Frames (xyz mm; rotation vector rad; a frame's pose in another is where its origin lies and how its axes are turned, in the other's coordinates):
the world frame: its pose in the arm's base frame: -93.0 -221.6 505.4 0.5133 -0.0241 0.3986
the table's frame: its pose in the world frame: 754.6 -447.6 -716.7 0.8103 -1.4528 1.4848
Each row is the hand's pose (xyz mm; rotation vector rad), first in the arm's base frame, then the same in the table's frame.
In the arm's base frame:
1: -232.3 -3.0 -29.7 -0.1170 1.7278 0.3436
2: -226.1 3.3 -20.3 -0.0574 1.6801 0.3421
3: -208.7 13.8 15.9 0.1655 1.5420 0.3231
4: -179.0 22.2 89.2 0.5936 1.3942 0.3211
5: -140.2 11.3 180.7 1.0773 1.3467 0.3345
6: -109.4 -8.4 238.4 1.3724 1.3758 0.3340
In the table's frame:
1: 528.7 763.8 -293.2 -0.3606 -1.7881 1.7406
2: 531.2 753.7 -300.8 -0.3333 -1.8030 1.8142
3: 549.4 721.5 -319.6 -0.2581 -1.7990 2.0854
4: 594.3 662.3 -347.9 -0.2865 -1.6380 2.5685
5: 659.8 588.5 -364.0 0.4730 1.1212 -2.7285
6: 704.9 537.2 -361.2 0.6392 0.7566 -2.7299

